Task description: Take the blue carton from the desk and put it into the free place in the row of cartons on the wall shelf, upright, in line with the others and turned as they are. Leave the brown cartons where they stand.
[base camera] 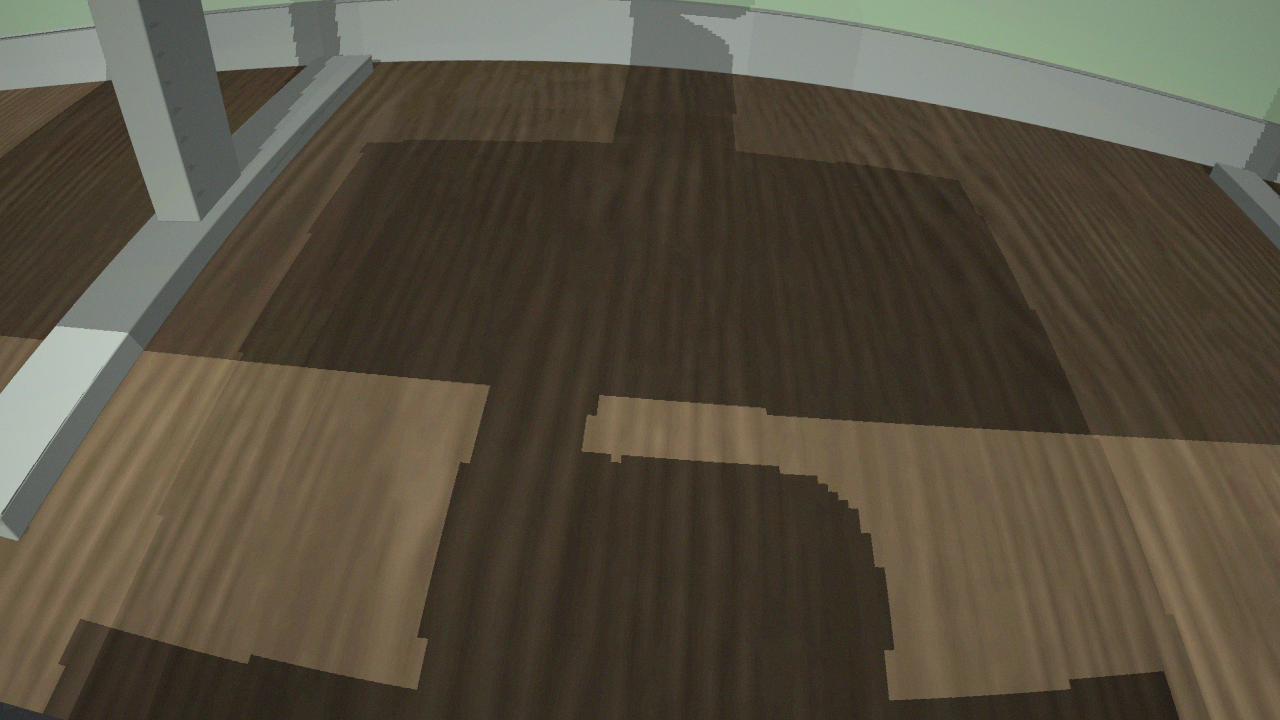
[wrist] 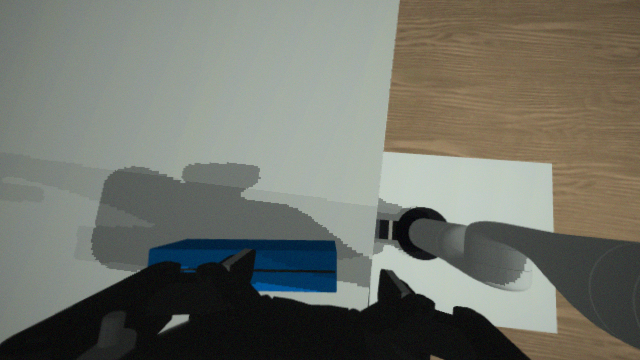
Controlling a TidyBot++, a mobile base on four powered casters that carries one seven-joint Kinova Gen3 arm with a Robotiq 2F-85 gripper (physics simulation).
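The blue carton [wrist: 296, 250] lies on the pale desk top [wrist: 250, 100], near the desk's edge beside the robot's base, in the lower middle of the wrist view. A dark line runs along its length. My gripper [wrist: 315, 273] is open, with its fingers apart. In the wrist view the left finger overlaps the carton and hides part of it. The right finger stands past the carton's right end, beyond the desk edge. The height of the fingers over the carton is hard to tell. The wall shelf and the brown cartons do not show in these views.
My white base top [wrist: 500, 187] and grey arm [wrist: 545, 250] are at the right of the wrist view, close against the desk edge. In the base camera a grey desk leg [base camera: 165, 116] and its long foot [base camera: 107, 291] stand at the left; another foot [base camera: 1248, 197] shows far right. A wall is behind.
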